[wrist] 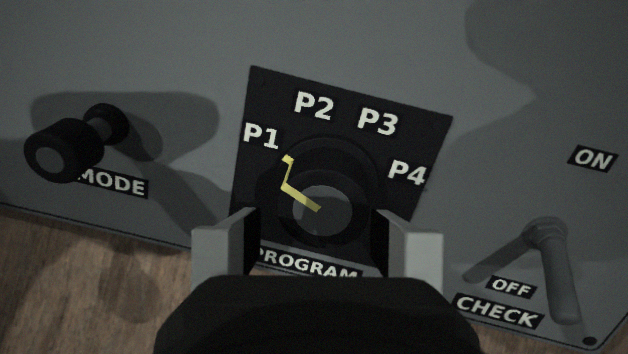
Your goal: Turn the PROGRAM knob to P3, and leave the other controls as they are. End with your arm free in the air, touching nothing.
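Frame: origin at the arm's base, x ahead, y left, z up, level; millimetres.
Seen in the pictures: gripper, fingertip midpoint: (315, 232).
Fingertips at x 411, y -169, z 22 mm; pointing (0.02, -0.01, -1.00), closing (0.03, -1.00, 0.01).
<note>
Offsets run from my fingertips to a thing's top centre. "pt": to the spot under its first point. Level surfaces: height alone.
The PROGRAM knob @[9 mm ahead, 3 mm right, 1 mm up] (332, 212) is a black round knob with a grey cap, on a black label plate @[pt 66 mm ahead, 25 mm left, 13 mm down] (270, 90) marked P1, P2, P3 and P4. Its yellow pointer line @[pt 16 mm ahead, 8 mm left, 3 mm down] (300, 196) points up and left toward P1. The P3 label @[pt 54 mm ahead, 28 mm right, 14 mm down] (378, 121) is up and right of the knob. My gripper (315, 232) is open and empty. In the view, one finger is on each side of the knob's lower part; how deep the fingertips are relative to the knob, and whether they touch it, I cannot tell.
The black MODE knob @[31 mm ahead, 115 mm left, 11 mm up] (64, 150) stands out from the grey panel (165, 30) at the left. The CHECK toggle lever @[pt 18 mm back, 117 mm right, 8 mm down] (560, 280) is at the lower right, tilted toward OFF. A wooden surface @[130 mm down] (45, 270) shows below the panel's edge.
</note>
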